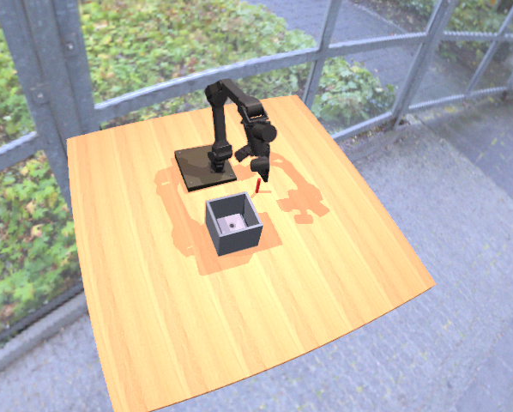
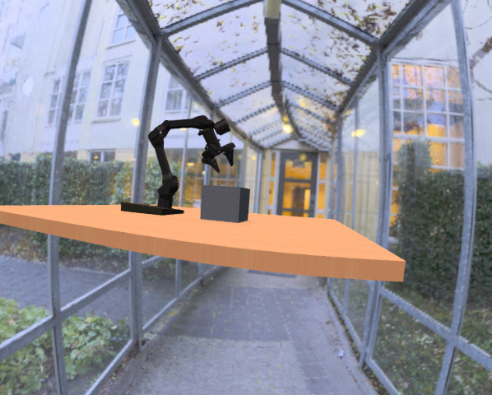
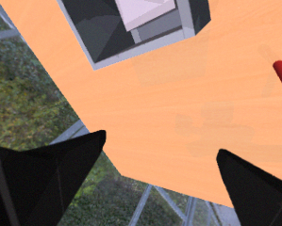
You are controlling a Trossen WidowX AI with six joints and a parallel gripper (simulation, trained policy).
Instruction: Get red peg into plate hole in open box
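My gripper tip is 190 mm above the red peg, 110 mm past it and 20 mm to the right of it. Round my gripper tip: pale plate (180 mm below, 130 mm to the right, 80 mm ahead).
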